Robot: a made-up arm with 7 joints.
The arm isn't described. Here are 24 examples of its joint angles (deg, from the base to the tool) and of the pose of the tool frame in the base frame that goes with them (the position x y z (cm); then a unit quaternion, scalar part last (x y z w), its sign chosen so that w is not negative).
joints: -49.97 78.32 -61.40 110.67 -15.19 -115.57 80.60
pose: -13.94 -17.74 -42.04 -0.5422 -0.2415 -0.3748 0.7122
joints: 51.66 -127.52 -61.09 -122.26 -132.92 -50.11 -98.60
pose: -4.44 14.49 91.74 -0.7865 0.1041 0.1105 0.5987
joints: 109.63 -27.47 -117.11 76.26 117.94 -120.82 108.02
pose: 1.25 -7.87 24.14 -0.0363 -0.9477 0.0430 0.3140
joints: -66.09 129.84 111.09 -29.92 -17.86 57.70 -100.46
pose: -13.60 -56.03 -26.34 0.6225 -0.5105 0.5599 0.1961
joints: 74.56 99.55 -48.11 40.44 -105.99 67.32 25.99
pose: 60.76 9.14 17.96 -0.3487 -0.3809 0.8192 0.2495
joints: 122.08 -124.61 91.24 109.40 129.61 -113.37 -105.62
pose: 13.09 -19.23 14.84 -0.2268 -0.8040 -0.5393 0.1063
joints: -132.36 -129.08 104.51 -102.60 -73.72 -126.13 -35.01
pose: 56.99 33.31 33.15 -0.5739 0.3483 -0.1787 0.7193
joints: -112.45 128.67 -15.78 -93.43 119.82 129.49 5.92
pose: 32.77 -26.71 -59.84 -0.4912 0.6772 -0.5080 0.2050
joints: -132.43 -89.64 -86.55 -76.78 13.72 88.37 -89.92
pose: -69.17 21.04 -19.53 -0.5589 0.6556 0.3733 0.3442
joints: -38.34 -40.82 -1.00 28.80 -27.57 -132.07 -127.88
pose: -45.69 30.64 4.11 -0.0568 -0.8059 -0.5204 0.2764
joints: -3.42 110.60 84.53 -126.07 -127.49 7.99 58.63
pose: -18.90 -19.45 -3.55 -0.2630 0.8122 0.4356 0.2852
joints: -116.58 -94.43 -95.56 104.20 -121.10 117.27 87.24
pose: 23.19 7.88 0.19 -0.6101 -0.7823 0.0445 0.1174
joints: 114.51 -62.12 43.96 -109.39 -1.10 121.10 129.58
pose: 43.29 -79.14 27.32 -0.0350 -0.3819 -0.8898 0.2474
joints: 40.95 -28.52 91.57 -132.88 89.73 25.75 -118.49
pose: -2.11 -51.39 51.96 0.3495 0.0313 0.8504 0.3919
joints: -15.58 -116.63 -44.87 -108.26 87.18 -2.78 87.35
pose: -13.41 60.63 50.46 0.4990 0.7243 0.3814 0.2845
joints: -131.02 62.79 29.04 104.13 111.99 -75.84 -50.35
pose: -19.89 -17.31 20.68 -0.8977 0.1784 0.1083 0.3881
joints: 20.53 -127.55 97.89 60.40 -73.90 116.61 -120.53
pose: 28.92 28.22 64.56 0.2737 0.5239 0.6001 0.5389
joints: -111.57 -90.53 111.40 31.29 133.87 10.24 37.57
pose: 8.23 8.41 -8.76 -0.3259 0.3992 0.2675 0.8142
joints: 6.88 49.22 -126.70 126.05 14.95 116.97 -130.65
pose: -6.46 44.88 -14.94 0.1026 0.9874 0.0416 0.1135
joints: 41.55 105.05 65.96 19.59 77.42 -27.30 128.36
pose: 1.23 44.15 17.47 -0.4873 -0.0268 0.1404 0.8615
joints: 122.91 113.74 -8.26 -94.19 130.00 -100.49 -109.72
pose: 13.34 -21.42 87.61 -0.2879 0.8120 -0.4184 0.2876
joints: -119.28 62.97 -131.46 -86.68 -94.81 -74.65 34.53
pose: 47.08 -63.90 44.79 -0.2130 -0.4907 0.6129 0.5816
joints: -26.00 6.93 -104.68 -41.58 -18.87 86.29 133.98
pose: -24.67 -43.97 -43.85 -0.1822 0.0276 -0.9818 0.0468
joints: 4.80 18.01 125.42 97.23 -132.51 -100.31 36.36
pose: -24.57 41.47 22.59 0.6709 -0.4829 -0.5132 0.2307
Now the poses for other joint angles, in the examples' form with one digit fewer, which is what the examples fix.
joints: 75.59 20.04 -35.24 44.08 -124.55 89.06 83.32
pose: 7.4 43.5 12.4 -0.320 -0.628 0.665 0.248
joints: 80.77 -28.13 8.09 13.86 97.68 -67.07 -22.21
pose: -28.9 10.1 44.2 0.779 0.099 0.617 0.049
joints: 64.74 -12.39 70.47 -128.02 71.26 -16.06 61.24
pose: -23.2 -35.1 63.5 -0.685 0.682 0.066 0.250
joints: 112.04 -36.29 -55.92 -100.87 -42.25 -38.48 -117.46
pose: -45.9 -19.5 83.4 0.332 0.324 -0.746 0.477
